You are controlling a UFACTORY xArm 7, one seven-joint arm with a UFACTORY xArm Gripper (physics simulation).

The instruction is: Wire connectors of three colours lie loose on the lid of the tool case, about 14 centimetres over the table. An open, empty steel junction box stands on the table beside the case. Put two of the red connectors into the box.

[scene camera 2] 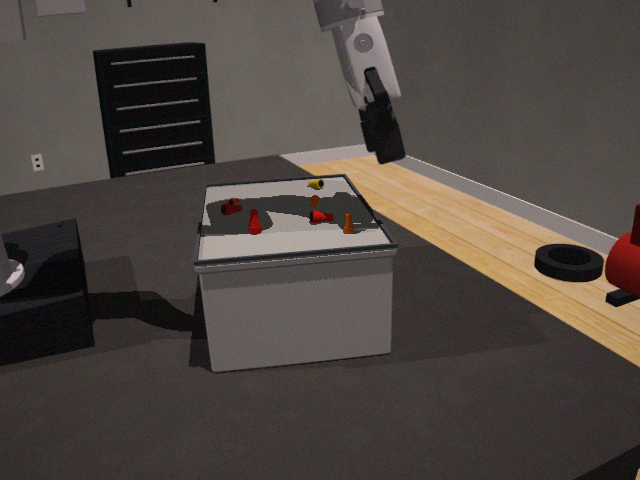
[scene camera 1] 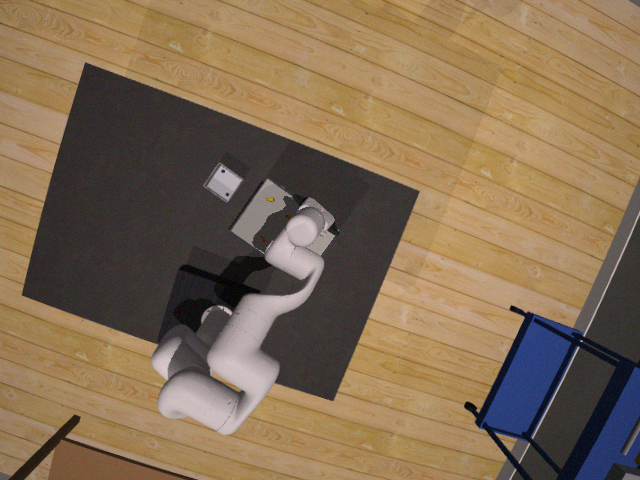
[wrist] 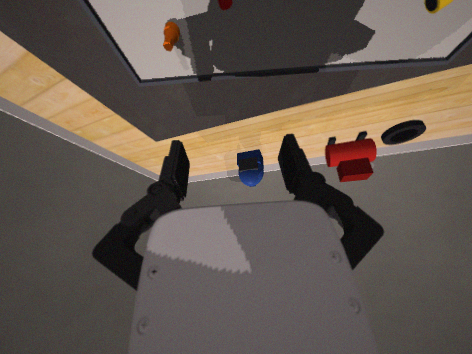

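Where they show: gripper, fingertip midpoint: [scene camera 2: 385,155] [wrist: 233,149]; arm's base at its link origin: [scene camera 1: 219,321].
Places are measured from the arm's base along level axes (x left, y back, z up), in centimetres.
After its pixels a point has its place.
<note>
My gripper [scene camera 1: 316,213] {z 14.9, x -18.0, y -51.6 cm} [scene camera 2: 390,155] {z 14.9, x -18.0, y -51.6 cm} [wrist: 233,149] {z 14.9, x -18.0, y -51.6 cm} is open and empty, tilted, high above the case's right side in the second scene view. Three red connectors [scene camera 2: 231,208] {z 8.0, x -8.7, y -34.2 cm} [scene camera 2: 254,222] {z 8.4, x -16.5, y -35.1 cm} [scene camera 2: 321,216] {z 7.9, x -16.7, y -43.4 cm} lie apart on the pale lid [scene camera 1: 253,211] {z 6.9, x 1.8, y -42.9 cm} [scene camera 2: 289,245] {z 7.0, x -21.6, y -37.6 cm} [wrist: 135,45] {z 7.0, x -24.8, y -45.0 cm}; the left one is close to an orange connector [scene camera 2: 234,200] {z 7.9, x -5.3, y -35.5 cm}. In the wrist view, part of a red connector [wrist: 225,4] {z 7.8, x -16.3, y -44.8 cm} shows at the top edge. The steel junction box [scene camera 1: 223,181] {z -6.9, x 17.5, y -47.6 cm} stands open and empty beside the case [scene camera 2: 299,315] {z -0.4, x -24.5, y -37.3 cm}. The arm hides part of the lid in the first scene view.
Two more orange connectors [scene camera 2: 314,200] {z 7.8, x -10.1, y -45.2 cm} [scene camera 2: 348,223] {z 8.2, x -21.3, y -44.9 cm} and a yellow one [scene camera 1: 270,199] {z 8.0, x -2.0, y -48.7 cm} [scene camera 2: 315,183] {z 7.9, x -2.9, y -48.2 cm} [wrist: 440,4] {z 8.5, x -3.0, y -48.8 cm} are on the lid. The arm's dark base block [scene camera 2: 41,294] {z 0.3, x -7.2, y -8.9 cm} stands on the table. A blue cart [scene camera 1: 527,377] stands off the table.
</note>
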